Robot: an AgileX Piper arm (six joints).
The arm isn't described. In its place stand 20 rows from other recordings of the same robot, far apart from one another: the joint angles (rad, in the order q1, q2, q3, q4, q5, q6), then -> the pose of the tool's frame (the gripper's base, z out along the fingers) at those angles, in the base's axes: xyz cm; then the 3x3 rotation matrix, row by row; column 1 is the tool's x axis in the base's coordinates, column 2 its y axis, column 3 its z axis.
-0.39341, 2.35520, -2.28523, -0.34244, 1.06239, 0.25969 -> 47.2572 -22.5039 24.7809; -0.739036 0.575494 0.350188; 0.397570 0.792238 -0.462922; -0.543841 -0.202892 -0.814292
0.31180, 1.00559, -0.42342, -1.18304, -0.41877, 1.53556 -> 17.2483 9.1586 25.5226; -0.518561 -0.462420 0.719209; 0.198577 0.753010 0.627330; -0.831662 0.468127 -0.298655
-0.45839, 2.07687, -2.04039, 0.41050, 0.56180, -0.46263 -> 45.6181 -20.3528 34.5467; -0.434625 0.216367 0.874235; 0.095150 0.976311 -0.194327; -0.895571 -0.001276 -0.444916
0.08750, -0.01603, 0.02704, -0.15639, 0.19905, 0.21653 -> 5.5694 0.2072 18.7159; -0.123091 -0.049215 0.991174; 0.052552 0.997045 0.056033; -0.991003 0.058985 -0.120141
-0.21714, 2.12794, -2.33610, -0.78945, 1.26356, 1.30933 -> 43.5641 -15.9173 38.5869; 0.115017 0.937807 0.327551; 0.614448 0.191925 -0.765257; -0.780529 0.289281 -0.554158
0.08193, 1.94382, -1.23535, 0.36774, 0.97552, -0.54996 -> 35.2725 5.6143 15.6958; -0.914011 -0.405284 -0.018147; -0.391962 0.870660 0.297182; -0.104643 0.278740 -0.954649
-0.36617, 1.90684, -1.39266, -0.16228, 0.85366, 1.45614 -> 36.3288 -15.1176 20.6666; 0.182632 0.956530 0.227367; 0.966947 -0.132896 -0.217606; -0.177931 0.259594 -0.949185
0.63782, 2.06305, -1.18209, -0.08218, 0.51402, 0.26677 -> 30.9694 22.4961 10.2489; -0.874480 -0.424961 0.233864; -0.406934 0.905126 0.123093; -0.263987 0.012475 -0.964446
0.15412, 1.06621, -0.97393, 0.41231, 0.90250, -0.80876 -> 19.7378 5.9628 34.3863; -0.463436 -0.686418 0.560408; -0.569264 0.715280 0.405355; -0.679092 -0.131163 -0.722240
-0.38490, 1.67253, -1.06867, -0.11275, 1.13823, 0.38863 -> 26.3989 -11.6973 20.5048; -0.748101 0.653796 -0.113560; 0.662203 0.746568 -0.064208; 0.042801 -0.123234 -0.991454
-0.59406, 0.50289, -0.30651, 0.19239, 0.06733, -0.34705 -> 9.3818 -6.1957 27.1607; -0.227593 0.520276 0.823113; -0.032656 0.840743 -0.540449; -0.973209 -0.149882 -0.174357
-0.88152, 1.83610, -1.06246, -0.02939, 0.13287, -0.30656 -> 24.2247 -29.4503 17.6992; -0.693503 0.577151 0.431220; 0.323535 0.784279 -0.529370; -0.643722 -0.227605 -0.730628
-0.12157, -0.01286, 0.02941, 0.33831, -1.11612, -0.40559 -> -0.3174 -2.6948 27.7362; 0.824335 0.453155 0.339297; -0.340746 0.875805 -0.341844; -0.452066 0.166180 0.876368
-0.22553, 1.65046, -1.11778, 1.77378, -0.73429, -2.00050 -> 33.0100 -13.7011 27.3028; -0.672417 0.588126 0.449403; 0.031535 0.629372 -0.776464; -0.739501 -0.507935 -0.441747
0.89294, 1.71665, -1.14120, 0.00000, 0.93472, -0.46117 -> 20.3450 25.2695 20.8578; -0.208869 -0.973571 0.092371; -0.969007 0.218775 0.114729; -0.131905 -0.065544 -0.989093
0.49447, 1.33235, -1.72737, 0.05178, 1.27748, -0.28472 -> 21.4780 12.0920 47.7421; -0.471123 -0.653708 0.592207; -0.556371 0.741213 0.375573; -0.684467 -0.152546 -0.712906
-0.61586, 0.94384, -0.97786, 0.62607, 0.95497, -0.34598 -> 16.4973 -6.3424 37.3099; -0.533964 0.243618 0.809650; 0.431307 0.902112 0.013008; -0.727226 0.356153 -0.586769
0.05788, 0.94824, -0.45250, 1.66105, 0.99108, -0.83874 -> 14.9375 8.4605 28.1993; -0.817993 -0.311525 0.483570; 0.385016 0.328071 0.862631; -0.427376 0.891808 -0.148418
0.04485, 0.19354, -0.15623, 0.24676, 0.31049, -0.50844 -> 6.7153 0.9812 22.7068; -0.208113 -0.179689 0.961458; -0.278517 0.953173 0.117854; -0.937613 -0.243255 -0.248414
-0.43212, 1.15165, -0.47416, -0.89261, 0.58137, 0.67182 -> 15.3173 -11.3497 20.6992; -0.826443 0.490033 0.277235; 0.250246 0.760806 -0.598791; -0.504349 -0.425489 -0.751392
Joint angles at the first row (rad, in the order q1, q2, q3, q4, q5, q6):
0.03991 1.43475 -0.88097 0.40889 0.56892 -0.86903
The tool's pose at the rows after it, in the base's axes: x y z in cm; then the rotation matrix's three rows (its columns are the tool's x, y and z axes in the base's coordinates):
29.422 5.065 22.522; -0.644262 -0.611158 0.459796; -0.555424 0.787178 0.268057; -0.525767 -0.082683 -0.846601
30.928 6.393 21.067; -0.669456 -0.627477 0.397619; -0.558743 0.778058 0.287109; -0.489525 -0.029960 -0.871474
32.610 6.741 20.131; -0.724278 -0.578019 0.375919; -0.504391 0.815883 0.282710; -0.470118 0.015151 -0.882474
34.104 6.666 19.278; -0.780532 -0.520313 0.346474; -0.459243 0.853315 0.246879; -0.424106 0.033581 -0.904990
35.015 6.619 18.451; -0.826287 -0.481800 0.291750; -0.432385 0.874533 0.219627; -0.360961 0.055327 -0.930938
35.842 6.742 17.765; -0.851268 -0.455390 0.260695; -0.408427 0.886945 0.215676; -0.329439 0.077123 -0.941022
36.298 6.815 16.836; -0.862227 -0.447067 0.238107; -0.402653 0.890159 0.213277; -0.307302 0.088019 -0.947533
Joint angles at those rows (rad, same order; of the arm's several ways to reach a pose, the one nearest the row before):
0.10366 1.52212 -0.91854 0.41532 0.57386 -0.87581
0.13755 1.61482 -0.97258 0.42175 0.59627 -0.84973
0.14185 1.69051 -1.03174 0.41167 0.60239 -0.76512
0.14183 1.75765 -1.09427 0.33969 0.62675 -0.63749
0.14182 1.81200 -1.14593 0.28369 0.68084 -0.54451
0.14184 1.85671 -1.18620 0.27485 0.70878 -0.50358
0.14185 1.89209 -1.20156 0.27484 0.71278 -0.49520

